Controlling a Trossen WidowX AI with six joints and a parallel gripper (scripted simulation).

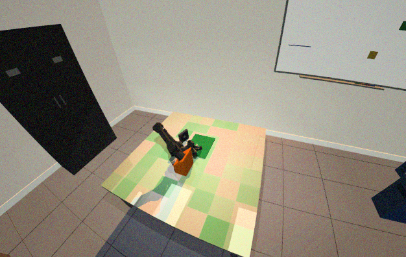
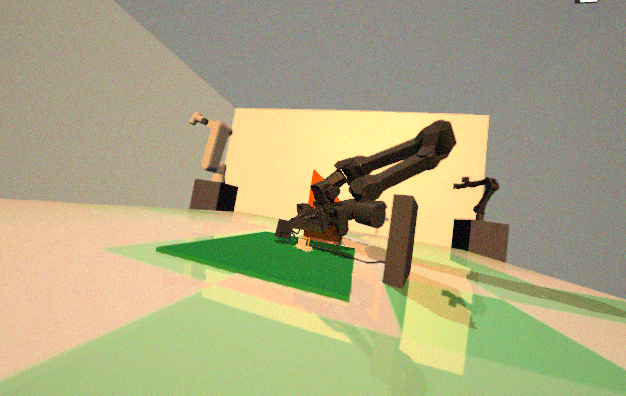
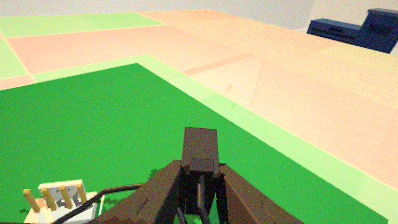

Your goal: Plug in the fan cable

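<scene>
Now: gripper tip 1 cm above the fan plug. The rest, counted from my gripper tip: dark fan 9 cm ahead, 21 cm to the left, 2 cm above; four-pin fan header 5 cm ahead, 5 cm to the left, 4 cm below; board 7 cm ahead, 3 cm to the left, 5 cm below.
</scene>
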